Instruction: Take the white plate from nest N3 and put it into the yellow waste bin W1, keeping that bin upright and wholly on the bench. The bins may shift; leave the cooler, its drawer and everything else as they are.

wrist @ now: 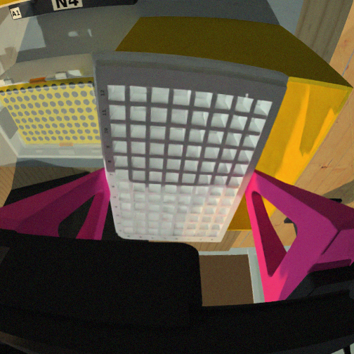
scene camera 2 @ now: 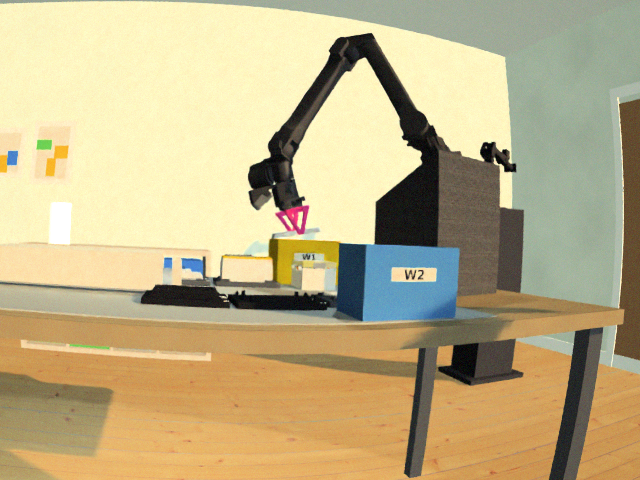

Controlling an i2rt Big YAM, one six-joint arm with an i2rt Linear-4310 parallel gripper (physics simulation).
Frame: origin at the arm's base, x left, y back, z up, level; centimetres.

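Seen in the pictures: gripper, fingertip midpoint: (scene camera 2: 297, 234); arm's base, origin of the base link: (scene camera 2: 441, 168).
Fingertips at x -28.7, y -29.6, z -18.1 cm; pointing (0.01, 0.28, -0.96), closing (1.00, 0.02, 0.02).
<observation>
Pixels of each thing's top centre, then the offset from my fingertips to it. "spot": a spot on its surface instead. Level surfaces: height alone.
- white plate, surface spot: (scene camera 2: 286, 234) spot: dx +4.0, dy -4.0, dz -0.1 cm
- yellow waste bin W1, middle of its top: (scene camera 2: 303, 240) dx -2.8, dy +2.6, dz -1.4 cm
- blue bin W2, middle of its top: (scene camera 2: 399, 245) dx +61.2, dy +3.3, dz -1.4 cm
- small whitish box, middle of its top: (scene camera 2: 314, 260) dx +12.8, dy +1.5, dz -6.5 cm
- yellow tip rack, middle of its top: (scene camera 2: 245, 255) dx +9.8, dy -15.7, dz -5.8 cm
- bench, its level: dz -13.9 cm
The white plate (scene camera 2: 286, 234) (wrist: 175, 150) is held between the magenta fingers of my gripper (scene camera 2: 296, 232) (wrist: 177, 175), which is shut on its two long sides. In the scene view the plate is slightly tilted and sits just above the rim of the yellow waste bin W1 (scene camera 2: 305, 248) (wrist: 210, 42). The bin stands upright on the bench. In the wrist view the plate covers much of the bin's opening, and the bin's walls show beyond and to the right of it. Nest N3 cannot be made out.
The blue bin W2 (scene camera 2: 403, 297) stands in front and to the right of W1. A small whitish box (scene camera 2: 308, 279) stands before W1. A yellow tip rack (scene camera 2: 246, 268) (wrist: 57, 112) stands left of W1. Black nests (scene camera 2: 185, 296) (scene camera 2: 279, 301) lie nearer the bench (scene camera 2: 206, 330) edge.
</observation>
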